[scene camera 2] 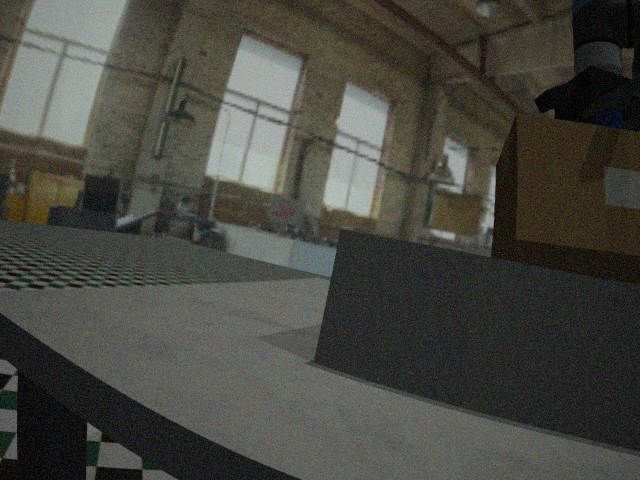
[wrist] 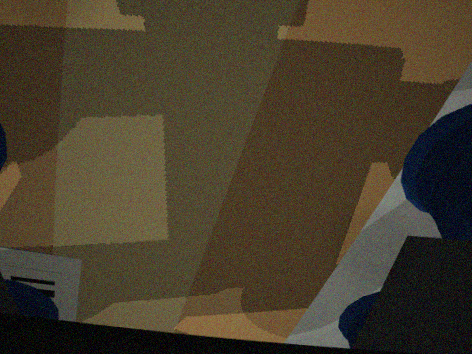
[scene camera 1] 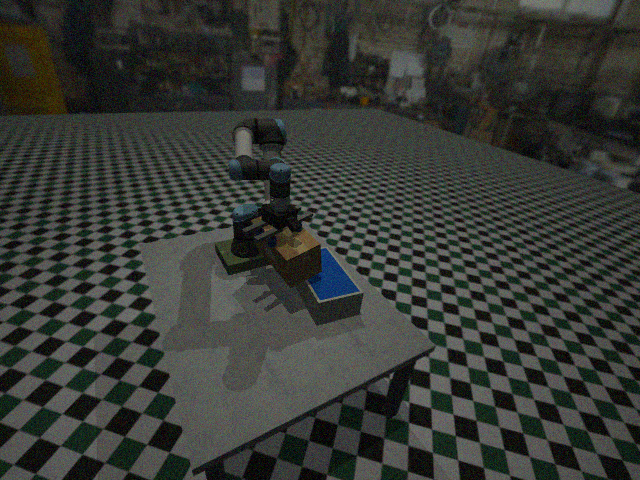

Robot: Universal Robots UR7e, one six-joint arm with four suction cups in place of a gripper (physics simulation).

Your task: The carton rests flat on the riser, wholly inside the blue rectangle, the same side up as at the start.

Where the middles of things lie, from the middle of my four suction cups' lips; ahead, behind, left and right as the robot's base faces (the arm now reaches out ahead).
Now: suction cup 1 cm past the brown carton (scene camera 2: 560, 185), 4 cm to the right of it and 9 cm above it. The rest, counted from my suction cup: riser (scene camera 2: 543, 347): 12 cm ahead, 15 cm to the left, 25 cm below.
